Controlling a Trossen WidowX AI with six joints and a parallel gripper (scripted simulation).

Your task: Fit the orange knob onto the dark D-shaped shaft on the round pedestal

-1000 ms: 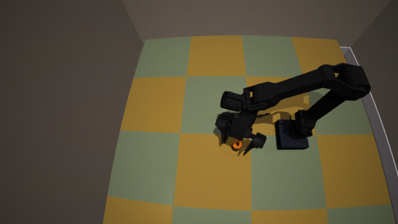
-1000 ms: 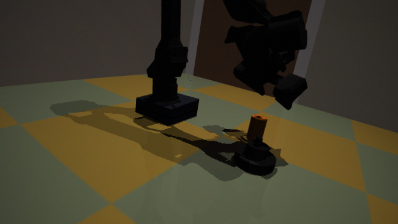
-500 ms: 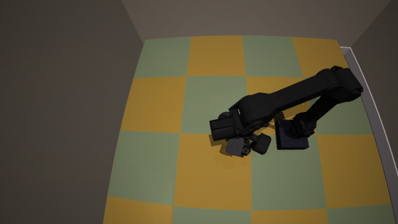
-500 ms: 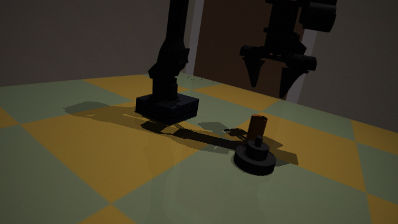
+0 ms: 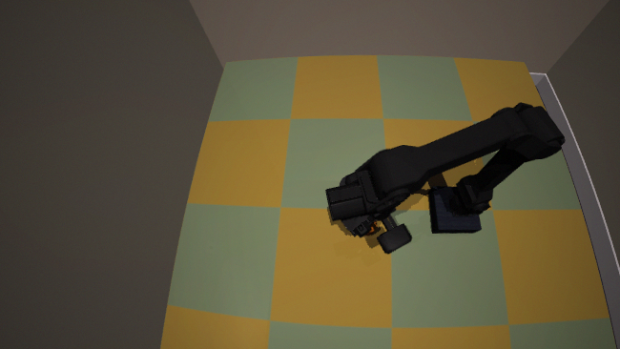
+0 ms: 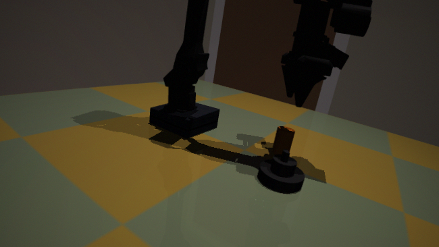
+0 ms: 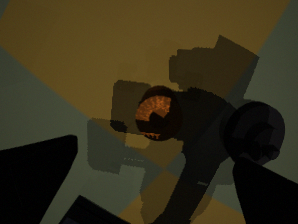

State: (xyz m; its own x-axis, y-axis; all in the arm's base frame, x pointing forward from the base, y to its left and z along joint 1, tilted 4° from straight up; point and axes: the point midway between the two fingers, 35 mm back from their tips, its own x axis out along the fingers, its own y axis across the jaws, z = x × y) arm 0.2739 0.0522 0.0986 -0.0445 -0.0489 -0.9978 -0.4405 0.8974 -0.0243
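The orange knob lies 100 mm below my gripper tip. The rest, counted from my gripper tip: dark round pedestal 120 mm to the right, 100 mm below, 40 mm ahead.
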